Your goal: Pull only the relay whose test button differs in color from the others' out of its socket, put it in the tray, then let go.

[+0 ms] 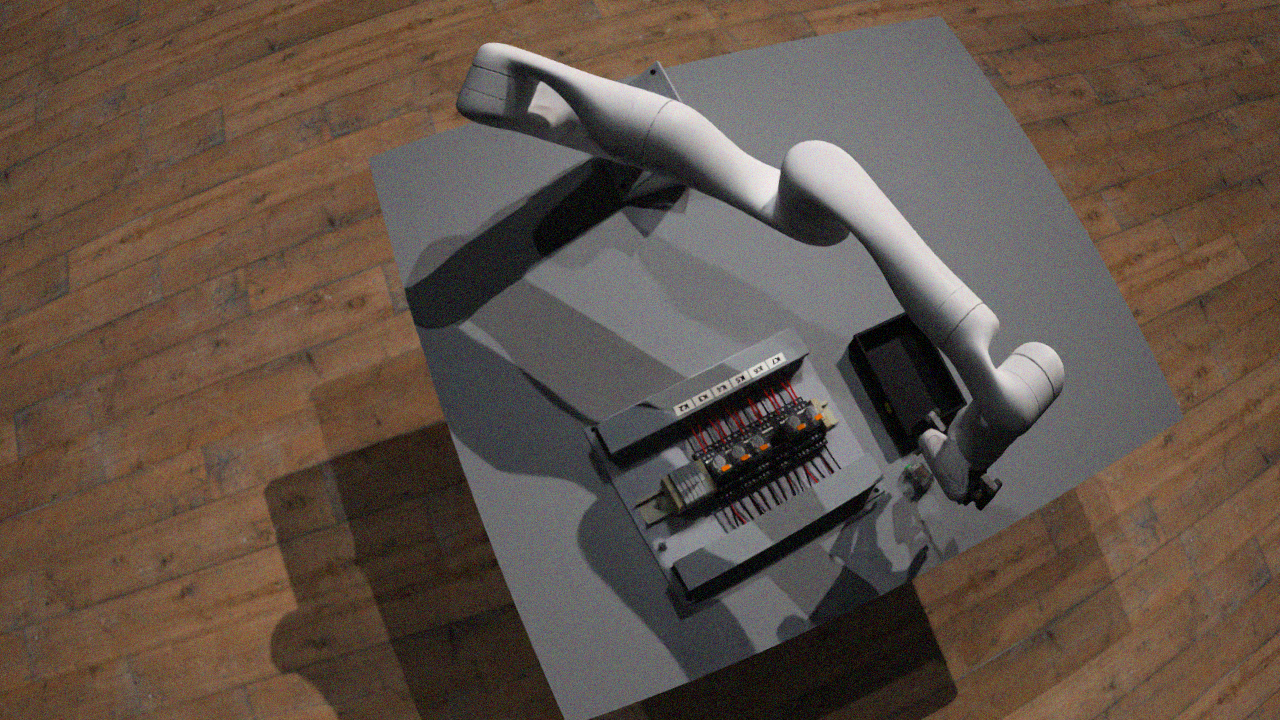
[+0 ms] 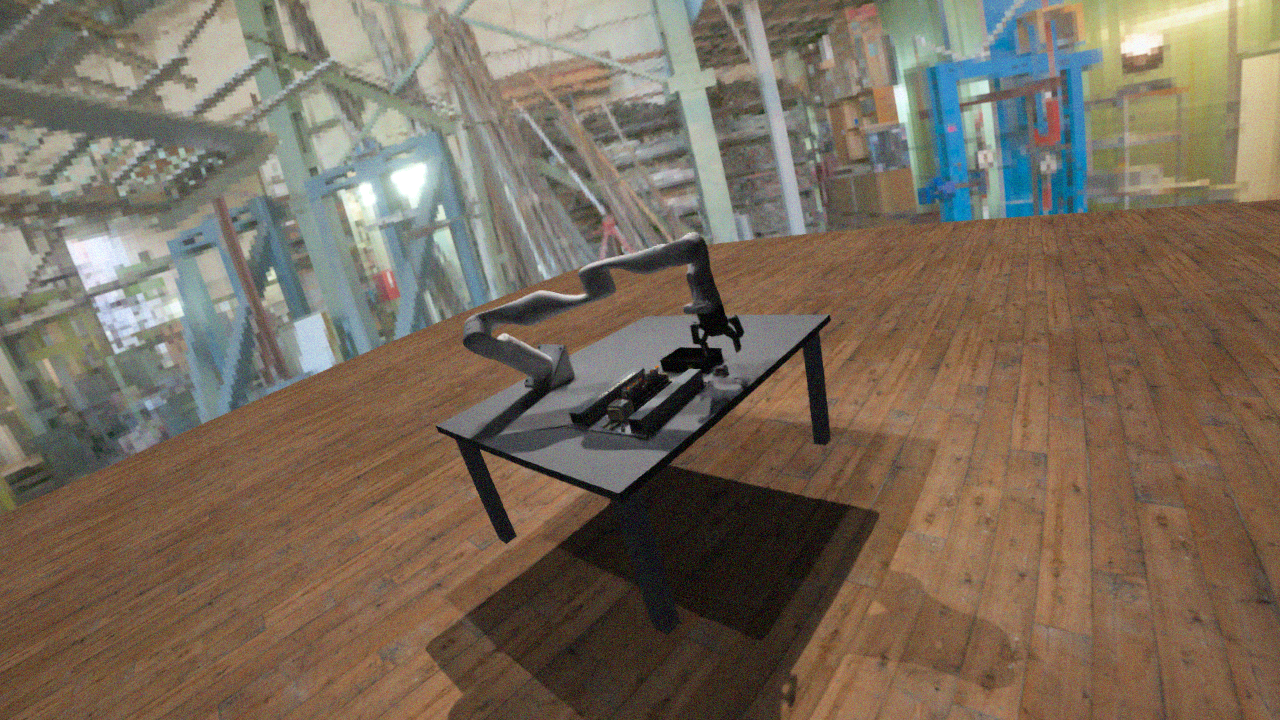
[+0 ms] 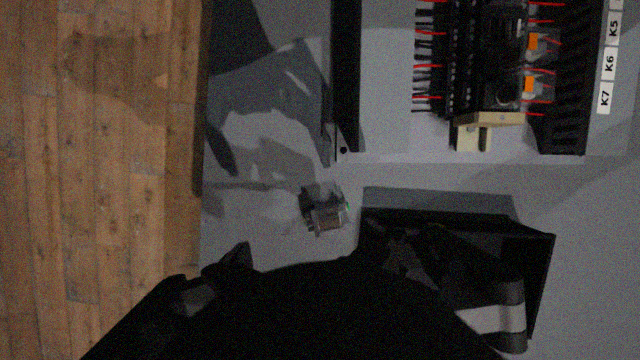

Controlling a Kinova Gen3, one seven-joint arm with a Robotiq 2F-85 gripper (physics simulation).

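Seen in the pictures: gripper, fingertip midpoint: (image 2: 723,353) (image 3: 307,242); arm's base, origin of the base link: (image 2: 543,368).
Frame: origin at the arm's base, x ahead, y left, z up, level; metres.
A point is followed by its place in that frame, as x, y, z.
A clear relay (image 1: 916,479) {0.627, 0.109, -0.036} (image 2: 721,370) {0.635, 0.112, -0.041} (image 3: 326,214) {0.626, 0.116, -0.035} with a green test button and a copper-coloured coil lies loose on the table, apart from the tray and near its corner. The black tray (image 1: 899,380) {0.490, 0.173, -0.053} (image 2: 689,360) {0.462, 0.212, -0.054} (image 3: 542,260) {0.413, 0.158, -0.024} stands beside the relay panel; no relay shows in its visible part. Several relays with orange buttons (image 1: 761,444) {0.487, -0.078, 0.012} (image 3: 529,84) {0.490, 0.008, 0.013} sit in the socket row, which has a gap before the last two at the K7 end. My gripper (image 1: 962,456) (image 2: 718,343) {0.642, 0.126, 0.005} (image 3: 307,242) {0.642, 0.126, 0.005} is open and empty, above the tray's end and the loose relay.
Two grey wire ducts (image 1: 778,528) {0.590, -0.105, -0.013} (image 3: 345,75) {0.610, -0.015, -0.053} run along both sides of the socket row. Red and black wires fill the space between. A pale end clamp (image 3: 500,118) {0.484, 0.026, -0.016} closes the row. The table edge (image 3: 205,100) {0.743, 0.010, -0.056} lies near the loose relay.
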